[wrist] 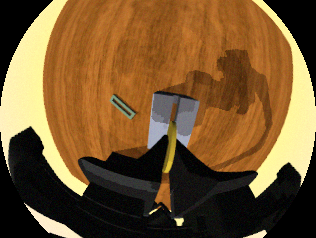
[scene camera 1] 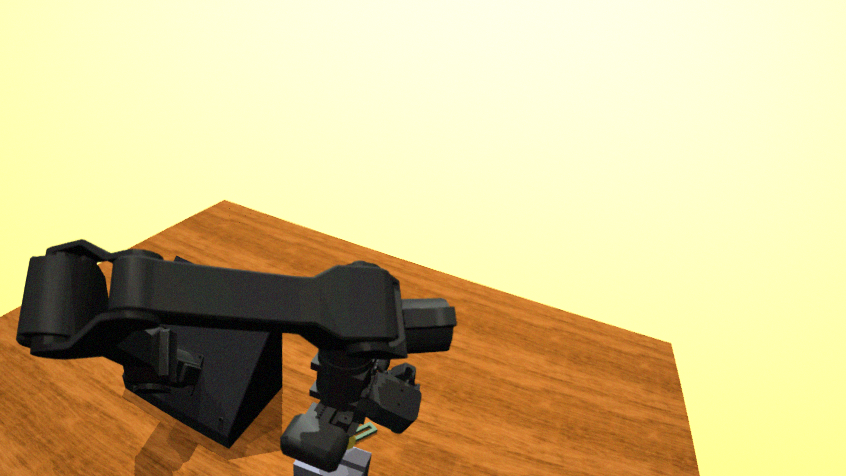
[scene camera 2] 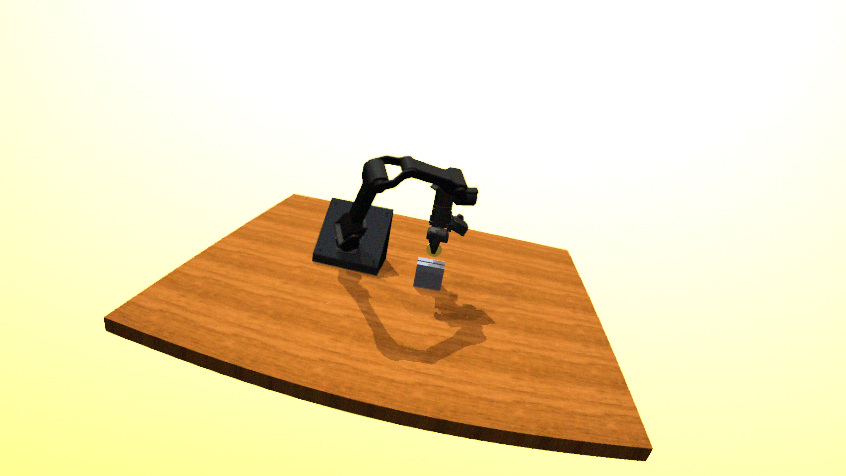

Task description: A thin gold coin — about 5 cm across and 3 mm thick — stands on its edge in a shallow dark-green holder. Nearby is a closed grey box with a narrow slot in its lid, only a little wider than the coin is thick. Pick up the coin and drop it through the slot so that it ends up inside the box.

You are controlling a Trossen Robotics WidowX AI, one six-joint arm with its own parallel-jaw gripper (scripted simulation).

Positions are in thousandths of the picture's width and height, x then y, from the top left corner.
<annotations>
My gripper shows in the wrist view (533, 582), in scene camera 1 (398, 930) and in scene camera 2 (512, 533).
</annotations>
